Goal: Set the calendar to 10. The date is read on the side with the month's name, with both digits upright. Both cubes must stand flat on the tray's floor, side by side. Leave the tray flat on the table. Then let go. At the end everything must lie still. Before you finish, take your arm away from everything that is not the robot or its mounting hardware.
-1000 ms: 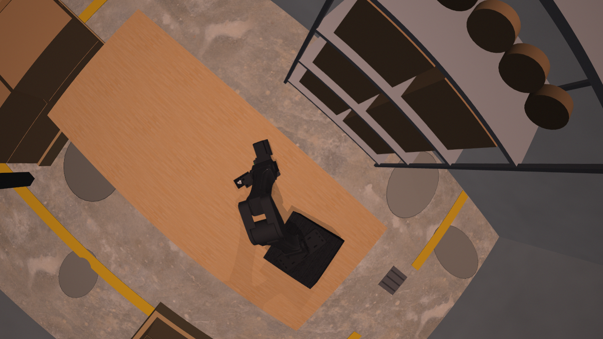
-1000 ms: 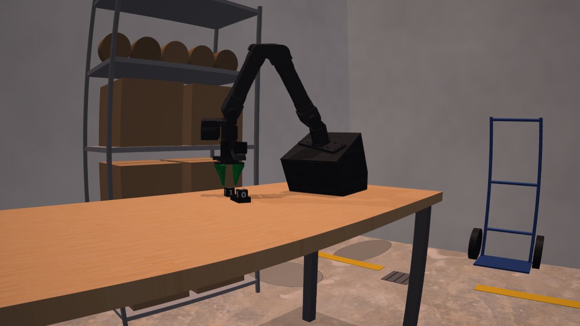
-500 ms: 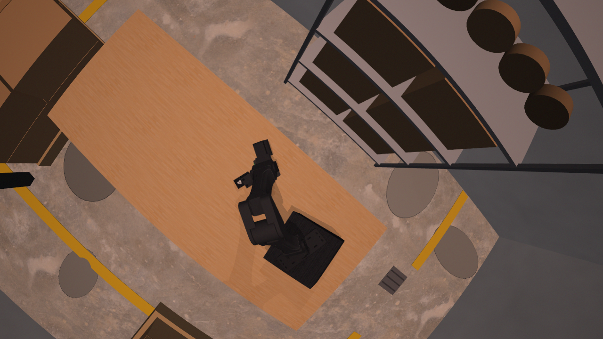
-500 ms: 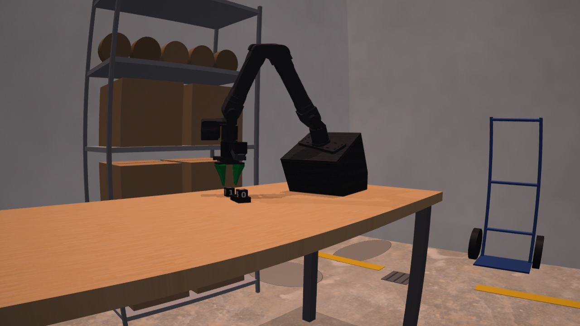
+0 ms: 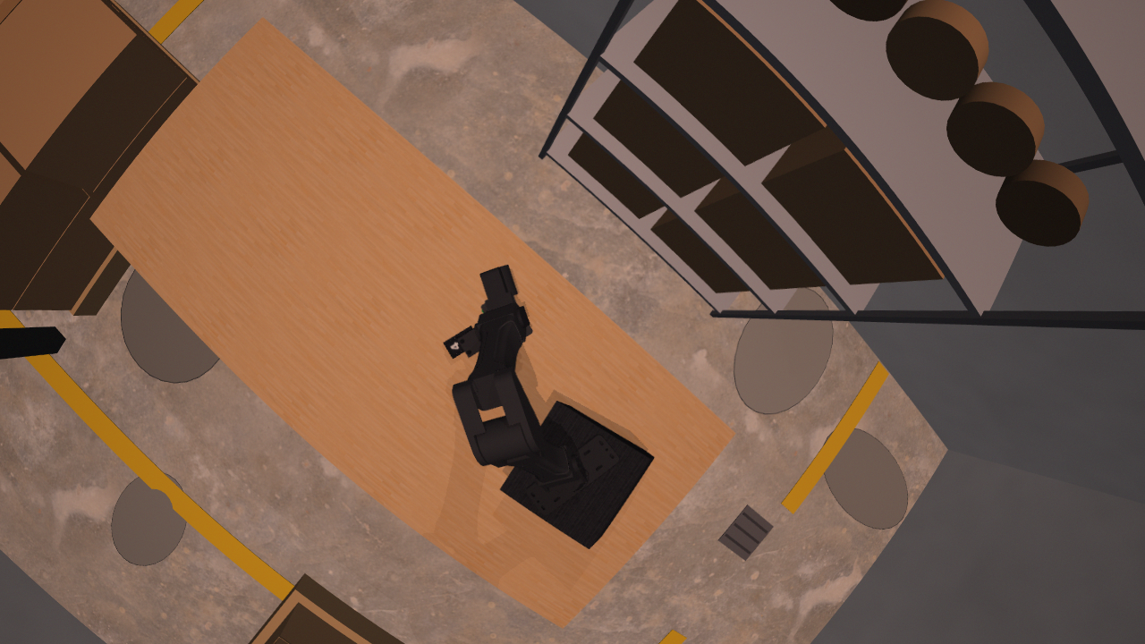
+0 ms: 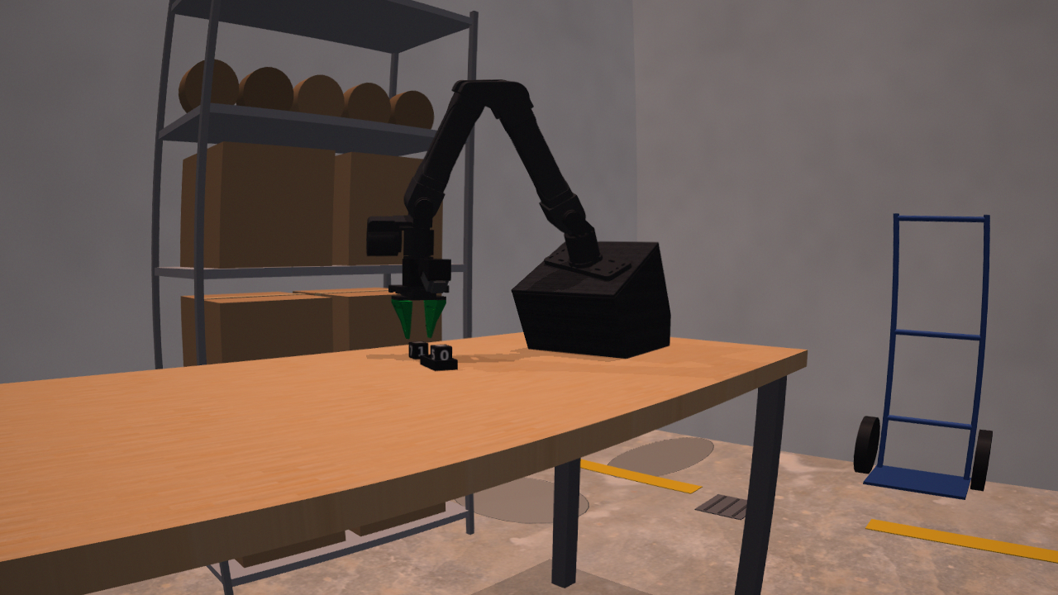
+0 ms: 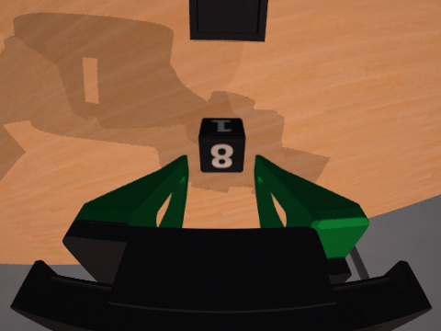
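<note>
The black tray lies 11 cm to the left of my hand, 4 cm below it and 1 cm ahead of it.
</note>
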